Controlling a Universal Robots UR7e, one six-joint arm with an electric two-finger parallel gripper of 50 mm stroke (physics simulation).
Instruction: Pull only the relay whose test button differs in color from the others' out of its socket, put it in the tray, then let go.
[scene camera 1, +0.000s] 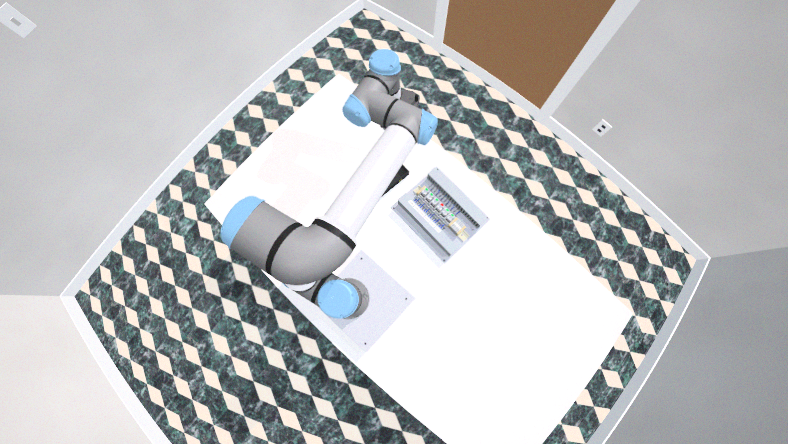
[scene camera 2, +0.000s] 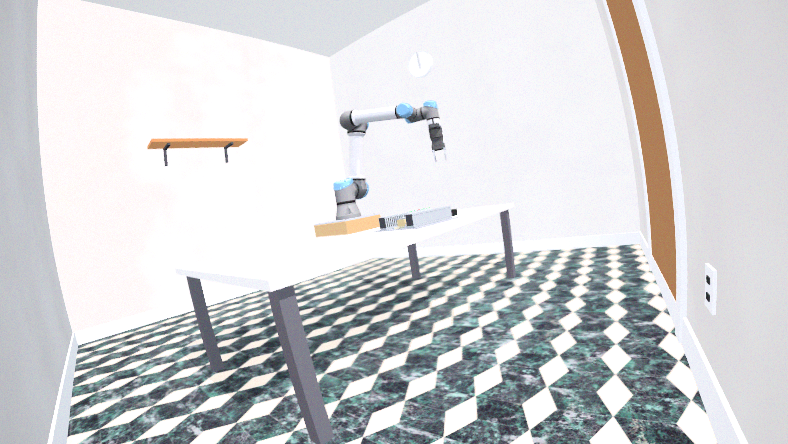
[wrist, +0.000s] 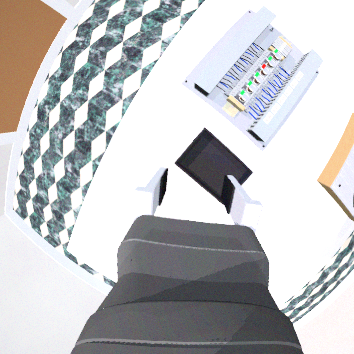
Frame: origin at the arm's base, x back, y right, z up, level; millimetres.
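Seen in the pictures: gripper, fingertip midpoint: (scene camera 2: 440, 160) (wrist: 194, 182); arm's base, link origin: (scene camera 2: 348, 218).
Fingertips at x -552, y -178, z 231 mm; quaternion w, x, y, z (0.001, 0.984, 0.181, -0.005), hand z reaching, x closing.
Offsets run from my fingertips to a thing's top centre. "spot": to the spot under its first point. Level surfaces: height alone.
The relay with the red test button @[dz -237, dx +60, dy +249 mm] (scene camera 1: 442, 204) (wrist: 264, 66) sits in its socket within a row of relays whose buttons are green. The row stands in a grey panel (scene camera 1: 420, 234) (wrist: 220, 60) (scene camera 2: 432, 217) on the table. The black tray @[spot: dz -303, dx +62, dy -11 mm] (wrist: 212, 162) lies beside the panel, with no relay seen in it; in scene camera 1 the arm partly covers the tray @[spot: dz -303, dx +39, dy +28 mm] (scene camera 1: 398, 177). My gripper (wrist: 194, 182) (scene camera 2: 440, 157) is open and empty, high above the table. In the wrist view its right finger overlaps the tray's edge. In scene camera 1 the fingers are hidden under the wrist.
The panel has raised wiring ducts along both sides of the relay row, and blue wires beside the sockets. The arm's base stands on a wooden block with a pale top plate (scene camera 1: 380, 308) (wrist: 338, 165) (scene camera 2: 347, 226), near the panel on the white table @[dz -306 mm] (scene camera 1: 512, 319).
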